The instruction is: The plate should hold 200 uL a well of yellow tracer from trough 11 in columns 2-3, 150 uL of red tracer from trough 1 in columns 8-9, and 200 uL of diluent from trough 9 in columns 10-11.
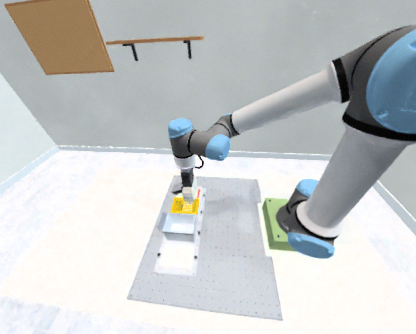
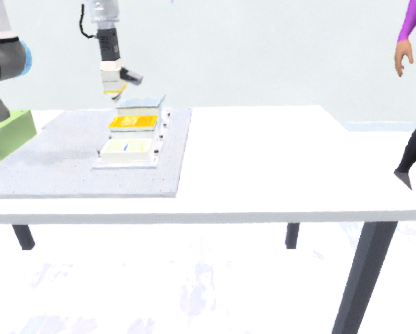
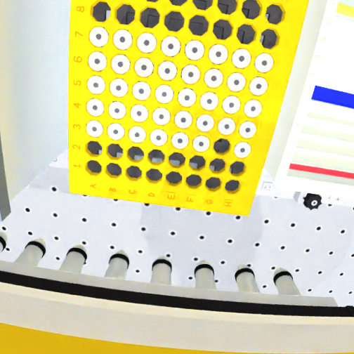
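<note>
My pipetting head [image 1: 188, 194] [image 2: 116, 97] [image 3: 161, 267] hangs above the deck by the tip rack; its nozzles are bare, with no tips. The yellow tip rack [image 1: 177, 206] [image 2: 133, 122] [image 3: 240, 204] has tips in columns 3 to 7, except an empty hole at G3; columns 1 and 2 and the visible holes from 8 up are empty. The trough reservoir [image 2: 127, 157] [image 3: 320, 135] stands beside it, with a red strip [image 1: 199, 193] [image 3: 322, 171], a blue strip [image 2: 126, 147] [image 3: 332, 97] and part of a yellow strip [image 3: 346, 9]. The plate cannot be made out.
A pale open box [image 1: 180, 225] [image 2: 140, 107] with a raised side flap stands on the rack's other side. A white carrier [image 1: 177, 255] lies under the labware on the grey perforated board [image 1: 230, 250] [image 2: 60, 175]. The arm's base stands on a green block [image 1: 274, 225] [image 2: 20, 132].
</note>
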